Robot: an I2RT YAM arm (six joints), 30 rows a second.
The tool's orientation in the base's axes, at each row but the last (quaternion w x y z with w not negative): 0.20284, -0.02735, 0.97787, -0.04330; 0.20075, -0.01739, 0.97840, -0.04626; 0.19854, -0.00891, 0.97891, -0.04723; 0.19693, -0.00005, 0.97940, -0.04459
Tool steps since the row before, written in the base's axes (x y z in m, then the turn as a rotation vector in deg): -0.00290, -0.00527, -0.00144, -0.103, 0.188, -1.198; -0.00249, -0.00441, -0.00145, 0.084, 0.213, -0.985; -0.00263, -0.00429, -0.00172, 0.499, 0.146, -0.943; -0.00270, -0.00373, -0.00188, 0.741, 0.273, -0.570
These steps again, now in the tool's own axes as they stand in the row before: 0.00360, -0.00500, 0.00055, 0.553, 0.305, 1.040; 0.00309, -0.00421, 0.00071, 0.297, 0.307, 0.917; 0.00324, -0.00411, 0.00093, -0.099, 0.237, 1.046; 0.00328, -0.00360, 0.00101, -0.468, 0.335, 0.786
